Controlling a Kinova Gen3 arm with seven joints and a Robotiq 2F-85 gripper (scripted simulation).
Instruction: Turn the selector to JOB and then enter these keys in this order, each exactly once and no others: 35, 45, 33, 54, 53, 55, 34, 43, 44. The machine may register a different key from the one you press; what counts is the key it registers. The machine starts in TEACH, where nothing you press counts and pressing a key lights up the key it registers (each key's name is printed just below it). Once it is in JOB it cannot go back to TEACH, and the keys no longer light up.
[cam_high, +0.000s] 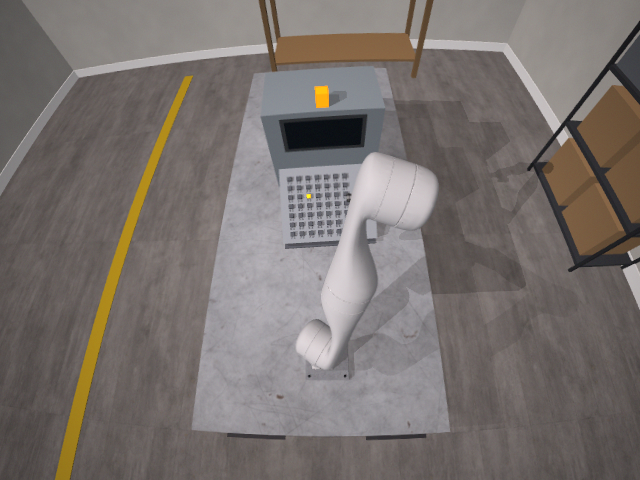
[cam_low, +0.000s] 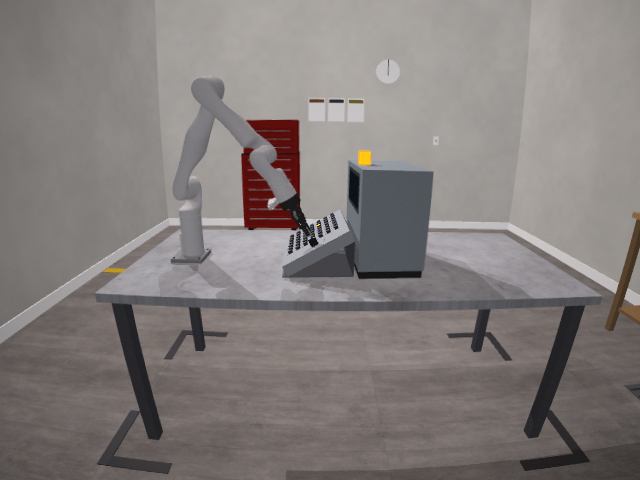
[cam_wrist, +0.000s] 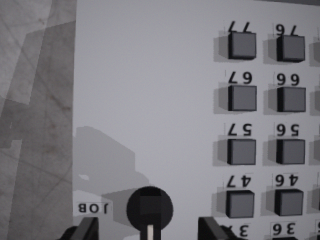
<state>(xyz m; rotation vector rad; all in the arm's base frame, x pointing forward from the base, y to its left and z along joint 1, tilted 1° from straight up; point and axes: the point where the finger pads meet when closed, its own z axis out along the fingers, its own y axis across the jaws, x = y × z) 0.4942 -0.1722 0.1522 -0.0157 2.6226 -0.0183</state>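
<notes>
The black selector knob lies 40 mm below my hand and 30 mm ahead of it. Also, from my hand: sloped keypad: 110 mm to the left, 90 mm below, 50 mm ahead.
</notes>
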